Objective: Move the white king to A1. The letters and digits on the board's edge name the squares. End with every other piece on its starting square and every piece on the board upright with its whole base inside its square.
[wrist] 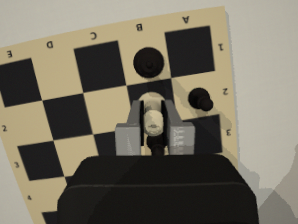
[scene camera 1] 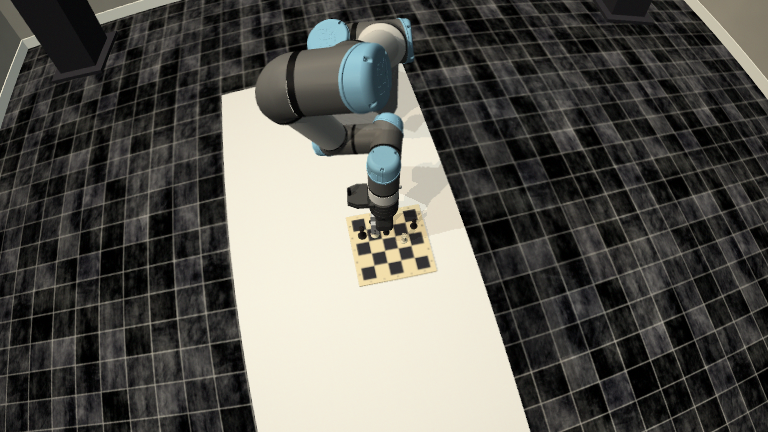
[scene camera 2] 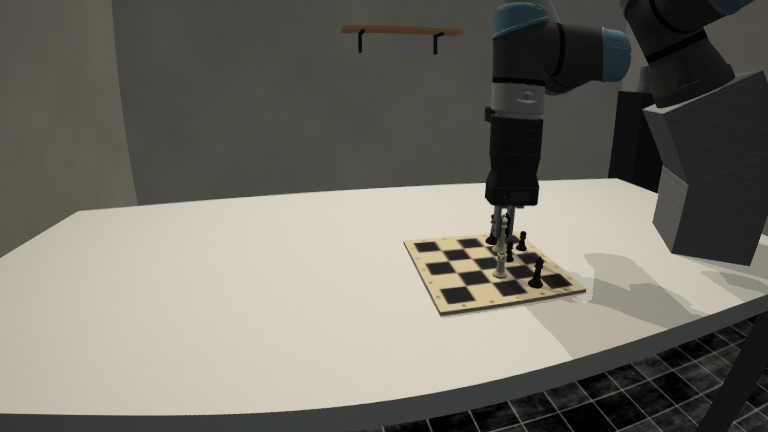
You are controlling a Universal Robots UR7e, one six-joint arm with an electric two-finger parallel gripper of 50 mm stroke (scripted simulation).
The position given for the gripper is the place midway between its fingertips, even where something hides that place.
In view: the gripper [scene camera 2: 501, 235], a chessboard [scene camera 2: 457, 271] and a white king [wrist: 153, 121].
The chessboard shows as well in the wrist view [wrist: 71, 89] and in scene camera 1 [scene camera 1: 383, 259]. The gripper is seen too in the wrist view [wrist: 152, 114].
